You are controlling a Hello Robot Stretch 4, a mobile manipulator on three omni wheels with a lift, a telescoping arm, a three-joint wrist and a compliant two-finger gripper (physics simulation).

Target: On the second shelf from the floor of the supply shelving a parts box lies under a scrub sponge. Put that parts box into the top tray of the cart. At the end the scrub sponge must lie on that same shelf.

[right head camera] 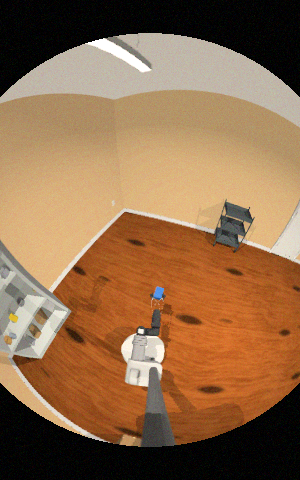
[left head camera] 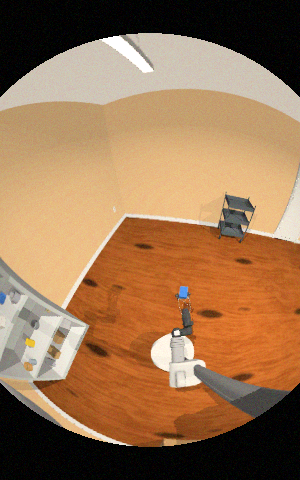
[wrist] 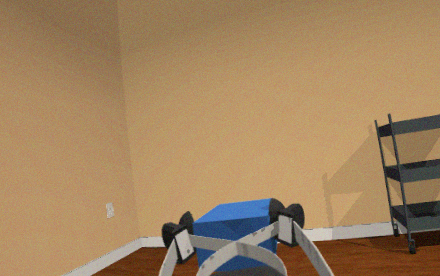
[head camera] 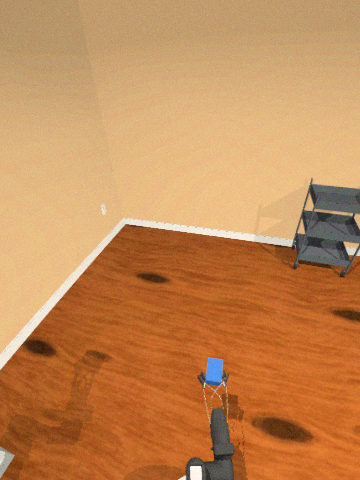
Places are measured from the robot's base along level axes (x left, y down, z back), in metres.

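Pixels of known places: gripper, fingertip midpoint: (right head camera: 157,292) (left head camera: 182,291) (wrist: 232,220) (head camera: 212,370).
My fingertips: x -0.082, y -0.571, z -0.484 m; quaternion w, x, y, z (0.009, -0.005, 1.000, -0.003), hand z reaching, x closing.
Note:
For each thing: its middle in the pictures, then the offset to it from my fingertips. "spot": a spot on its surface instead. Level surfaces: height alone.
- blue parts box, body centre: (wrist: 241,229) (head camera: 214,371) (right head camera: 158,292) (left head camera: 182,292) dz +0.000, dx -0.007, dy +0.010 m
- yellow scrub sponge, body centre: (left head camera: 29,342) (right head camera: 13,317) dz +0.667, dx +1.401, dy +0.020 m
- supply shelving, surface spot: (left head camera: 75,345) spot: dz +0.545, dx +1.178, dy +0.529 m
- wooden floor, its level: dy +0.598 m
The blue parts box (head camera: 215,370) (left head camera: 183,291) (right head camera: 159,292) (wrist: 235,212) is held between the fingertips of my gripper (head camera: 214,378) (left head camera: 184,296) (right head camera: 158,296) (wrist: 232,220), which is shut on it, in the air above the floor. The dark grey cart (head camera: 336,199) (left head camera: 240,204) (right head camera: 237,212) (wrist: 415,125) has three trays and stands by the far wall at the right, well away from the gripper. The yellow scrub sponge (left head camera: 30,343) (right head camera: 13,317) lies on the second shelf from the floor of the supply shelving (left head camera: 75,345) (right head camera: 54,325), at the left edge of both side head views.
Beige walls meet in a corner ahead, with a white baseboard (head camera: 210,233) along them. Brown boxes (left head camera: 54,352) (right head camera: 35,330) stand on the bottom shelf. The wooden floor (head camera: 175,320) stretches between my base (left head camera: 160,352) (right head camera: 131,350) and the cart. A white panel (left head camera: 290,220) stands right of the cart.

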